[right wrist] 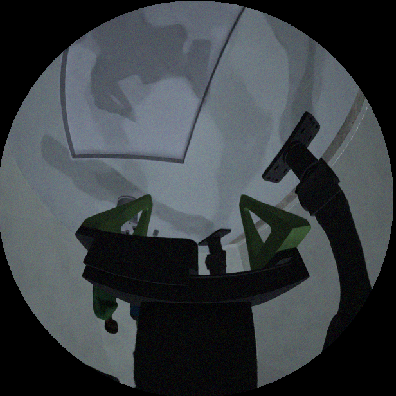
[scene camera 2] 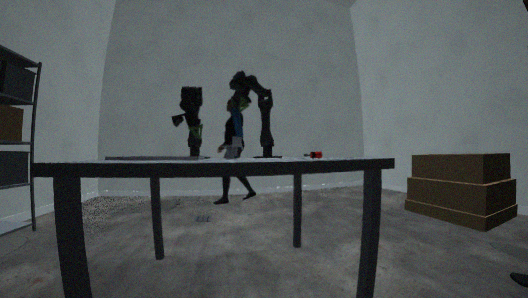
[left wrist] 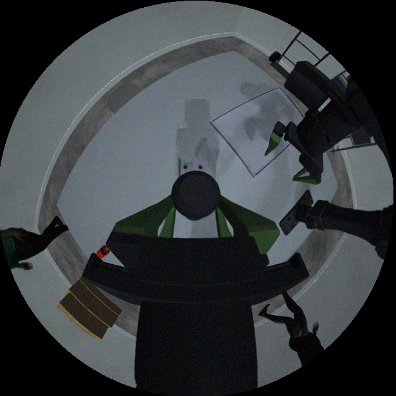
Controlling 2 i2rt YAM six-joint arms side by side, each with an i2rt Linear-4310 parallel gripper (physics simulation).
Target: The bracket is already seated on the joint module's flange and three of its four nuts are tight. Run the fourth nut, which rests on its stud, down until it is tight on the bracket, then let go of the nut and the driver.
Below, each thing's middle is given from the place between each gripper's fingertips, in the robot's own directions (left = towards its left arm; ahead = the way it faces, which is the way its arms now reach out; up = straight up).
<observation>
I see the blue driver (left wrist: 195, 194) 8 cm below my left hand, 1 cm to the left of it and 1 cm behind it. The rest, counted from my left hand: flat mat (right wrist: 138, 92) 38 cm to the right, 24 cm below, 2 cm ahead.
Now: the blue driver 21 cm to the left of my right hand, 7 cm ahead of it and 5 cm above it. Also, from my right hand: flat mat: 18 cm to the right, 11 cm below, 10 cm ahead.
</observation>
